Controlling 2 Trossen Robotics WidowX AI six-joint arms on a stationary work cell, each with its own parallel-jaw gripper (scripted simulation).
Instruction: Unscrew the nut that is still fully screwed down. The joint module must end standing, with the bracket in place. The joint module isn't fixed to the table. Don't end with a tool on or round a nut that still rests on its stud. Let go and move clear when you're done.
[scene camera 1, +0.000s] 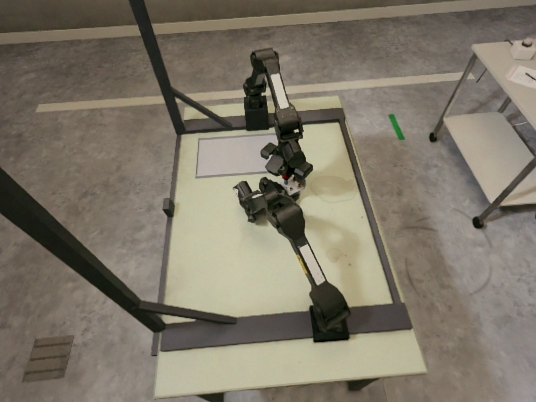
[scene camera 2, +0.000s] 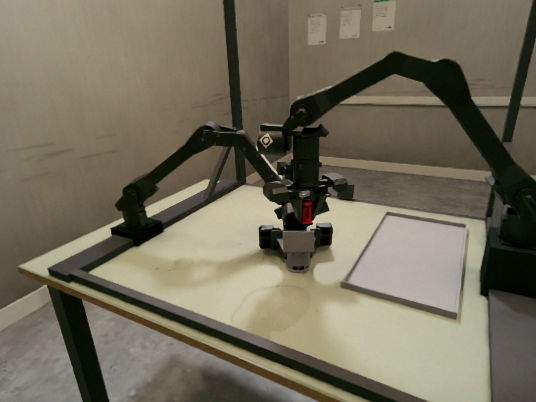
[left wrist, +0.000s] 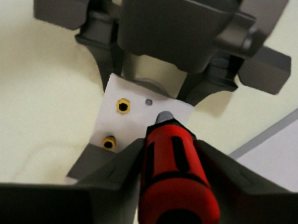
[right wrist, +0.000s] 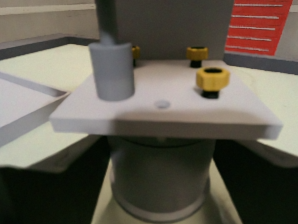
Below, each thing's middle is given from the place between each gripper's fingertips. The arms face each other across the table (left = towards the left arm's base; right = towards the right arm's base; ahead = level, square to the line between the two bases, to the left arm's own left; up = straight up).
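Scene:
Shallow grey tray (scene camera 2: 418, 260): 10 cm behind my left hand, 24 cm to the left of it, 14 cm below it. My left gripper: 2 cm short of the pale bracket (right wrist: 163, 76), 1 cm to the left of it, 7 cm above it.
Shallow grey tray: 270 mm to the left of my right hand, 100 mm behind it, 30 mm below it. Pale bracket: 40 mm above my right hand, 30 mm ahead of it, 10 mm to the left of it.

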